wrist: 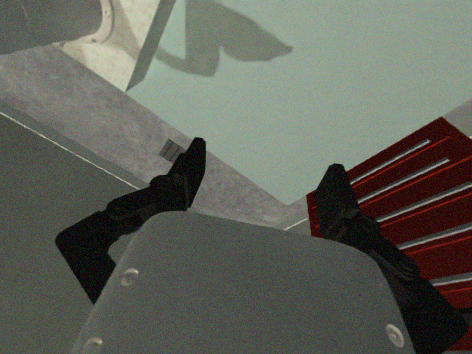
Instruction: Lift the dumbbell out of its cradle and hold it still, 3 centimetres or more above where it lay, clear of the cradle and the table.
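Pixels of known places: gripper, fingertip midpoint: (pixel 263 166); arm's base, origin of the base link: (pixel 76 0).
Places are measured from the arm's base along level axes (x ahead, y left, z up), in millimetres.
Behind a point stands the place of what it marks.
Note:
My gripper (pixel 263 166) {x 194, y -285, z 288 mm} is open, its two black fingers standing wide apart with nothing between them. Past the fingertips show the pale green surface and a strip of grey floor. The dumbbell and its cradle do not show in this wrist view. Where they lie relative to the gripper cannot be told.
A red cabinet (pixel 395 200) with pale drawer handles stands at the right, behind the right finger. The robot's base stands on a light block (pixel 122 57) {x -19, y -94, z -2 mm} at the upper left. Shadows fall on the pale green surface (pixel 310 110) {x 192, y -438, z -83 mm}. A small grey grate (pixel 170 149) lies beside the left finger.

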